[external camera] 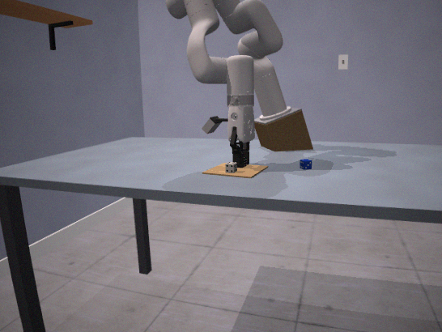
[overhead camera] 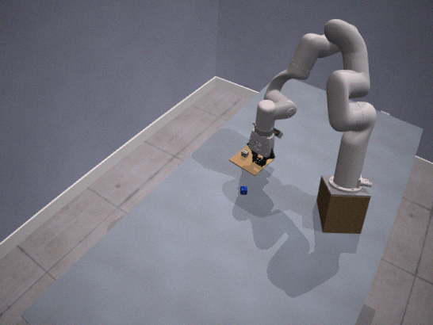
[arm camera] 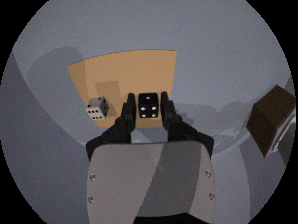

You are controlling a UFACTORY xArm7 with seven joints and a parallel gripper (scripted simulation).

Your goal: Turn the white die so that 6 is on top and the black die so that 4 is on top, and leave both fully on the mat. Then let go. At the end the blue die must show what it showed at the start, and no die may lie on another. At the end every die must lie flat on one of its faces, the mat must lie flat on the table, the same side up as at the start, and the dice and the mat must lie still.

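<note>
My hand is 1 cm above the black die. Also, from my hand: blue die 1 cm ahead, 18 cm to the left, 1 cm below; then white die 7 cm ahead, 2 cm to the right, 1 cm below; then mat 4 cm ahead, 1 cm to the right, 2 cm below.
</note>
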